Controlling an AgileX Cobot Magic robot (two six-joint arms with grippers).
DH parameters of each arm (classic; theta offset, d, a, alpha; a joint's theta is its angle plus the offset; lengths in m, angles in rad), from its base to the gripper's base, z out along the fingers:
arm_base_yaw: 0 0.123 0 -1.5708
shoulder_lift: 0.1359 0 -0.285 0
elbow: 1.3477 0 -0.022 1.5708
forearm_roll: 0 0.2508 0 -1.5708
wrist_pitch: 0 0 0.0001 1.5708
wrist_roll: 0 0.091 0 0
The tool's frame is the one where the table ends.
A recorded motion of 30 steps. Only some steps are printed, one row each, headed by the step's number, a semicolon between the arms.
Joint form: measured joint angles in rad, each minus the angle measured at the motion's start. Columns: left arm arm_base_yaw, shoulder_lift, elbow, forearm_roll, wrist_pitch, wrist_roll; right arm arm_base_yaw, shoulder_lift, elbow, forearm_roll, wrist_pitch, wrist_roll.
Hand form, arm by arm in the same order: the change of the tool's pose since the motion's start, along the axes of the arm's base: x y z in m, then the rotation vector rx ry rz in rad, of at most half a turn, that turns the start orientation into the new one. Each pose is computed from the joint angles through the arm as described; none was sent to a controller.
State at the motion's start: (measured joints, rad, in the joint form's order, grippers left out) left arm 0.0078 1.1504 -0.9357 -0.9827 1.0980 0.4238; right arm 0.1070 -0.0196 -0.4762 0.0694 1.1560 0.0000
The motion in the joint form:
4: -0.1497 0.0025 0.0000 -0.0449 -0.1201 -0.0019; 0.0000 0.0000 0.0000 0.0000 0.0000 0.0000
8: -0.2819 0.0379 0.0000 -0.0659 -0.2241 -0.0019; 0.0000 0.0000 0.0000 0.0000 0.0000 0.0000
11: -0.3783 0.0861 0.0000 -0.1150 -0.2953 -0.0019; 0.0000 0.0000 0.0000 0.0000 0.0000 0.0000
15: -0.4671 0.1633 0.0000 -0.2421 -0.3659 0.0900; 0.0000 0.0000 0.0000 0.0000 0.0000 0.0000
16: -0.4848 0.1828 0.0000 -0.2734 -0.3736 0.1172; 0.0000 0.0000 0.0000 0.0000 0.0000 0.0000
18: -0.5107 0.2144 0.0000 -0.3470 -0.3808 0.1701; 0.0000 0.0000 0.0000 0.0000 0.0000 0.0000
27: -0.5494 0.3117 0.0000 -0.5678 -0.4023 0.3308; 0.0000 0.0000 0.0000 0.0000 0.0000 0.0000
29: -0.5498 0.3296 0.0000 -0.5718 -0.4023 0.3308; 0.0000 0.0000 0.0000 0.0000 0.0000 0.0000
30: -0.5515 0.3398 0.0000 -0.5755 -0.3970 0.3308; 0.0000 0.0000 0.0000 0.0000 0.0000 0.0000
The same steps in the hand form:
4: -0.0012 -0.0289 0.0041 -0.0363 -0.0582 -0.0423; 0.0000 0.0000 0.0000 0.0000 0.0000 0.0000
8: 0.0007 -0.0556 -0.0008 -0.0481 -0.0732 -0.0828; 0.0000 0.0000 0.0000 0.0000 0.0000 0.0000
11: 0.0036 -0.0787 -0.0084 -0.0801 -0.0488 -0.1067; 0.0000 0.0000 0.0000 0.0000 0.0000 0.0000
15: 0.0101 -0.1057 -0.0207 -0.1303 -0.0389 -0.1407; 0.0000 0.0000 0.0000 0.0000 0.0000 0.0000
16: 0.0112 -0.1118 -0.0243 -0.1399 -0.0343 -0.1533; 0.0000 0.0000 0.0000 0.0000 0.0000 0.0000
18: 0.0129 -0.1217 -0.0291 -0.1720 -0.0235 -0.1695; 0.0000 0.0000 0.0000 0.0000 0.0000 0.0000
27: 0.0254 -0.1423 -0.0462 -0.2555 0.0051 -0.1597; 0.0000 0.0000 0.0000 0.0000 0.0000 0.0000
29: 0.0279 -0.1440 -0.0515 -0.2507 0.0225 -0.1561; 0.0000 0.0000 0.0000 0.0000 0.0000 0.0000
30: 0.0286 -0.1455 -0.0543 -0.2511 0.0348 -0.1594; 0.0000 0.0000 0.0000 0.0000 0.0000 0.0000

